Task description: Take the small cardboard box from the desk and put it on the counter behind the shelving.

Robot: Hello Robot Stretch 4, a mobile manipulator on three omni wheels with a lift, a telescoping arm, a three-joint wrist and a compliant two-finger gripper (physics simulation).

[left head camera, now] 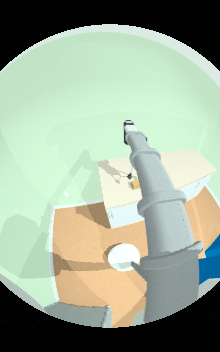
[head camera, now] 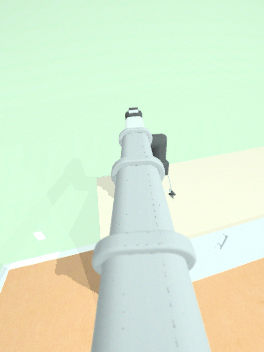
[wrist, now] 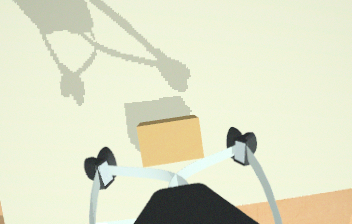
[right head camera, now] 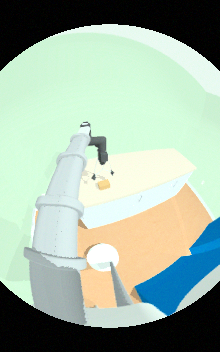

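Seen in the pictures: gripper, fingertip midpoint: [wrist: 171,149] [right head camera: 102,176]; robot's base at its link origin: [left head camera: 123,256] [right head camera: 103,256].
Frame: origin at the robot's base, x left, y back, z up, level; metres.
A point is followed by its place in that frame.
The small cardboard box [left head camera: 135,184] @(z 0.931, x -0.074, y -0.585 m) [right head camera: 103,185] @(z 0.927, x -0.088, y -0.584 m) [wrist: 171,141] @(z 0.932, x -0.090, y -0.614 m) is a tan block lying on the cream counter top [head camera: 225,185] @(z 0.883, x -0.551, y -0.826 m) [left head camera: 185,162] @(z 0.882, x -0.868, y -0.945 m) [right head camera: 150,167] @(z 0.882, x -0.636, y -0.828 m) [wrist: 290,75] @(z 0.882, x -0.284, y -0.740 m), near its front edge. My gripper [right head camera: 103,175] @(z 0.992, x -0.087, y -0.617 m) [wrist: 171,149] @(z 0.992, x -0.087, y -0.617 m) is open above the counter, its two dark fingertips wide apart. In the wrist view the box shows between and a little beyond the fingertips, touching neither, with its shadow beside it. The arm hides the box and part of the gripper in the head camera view. I cannot make out the shelving or the desk by name.
Pale drawer fronts with a handle [head camera: 223,241] face the orange floor [left head camera: 80,235] @(z -0.027, x 0.681, y -0.304 m) [right head camera: 135,240] @(z -0.027, x -0.519, y -0.185 m). A pale green wall stands behind the counter. A round white object [left head camera: 122,252] @(z 0.187, x 0.018, y -0.067 m) [right head camera: 99,252] @(z 0.187, x 0.030, y -0.071 m) is on the floor in front. A blue surface [left head camera: 210,265] [right head camera: 165,287] @(z 0.499, x -0.602, y 0.535 m) lies at the lower right.
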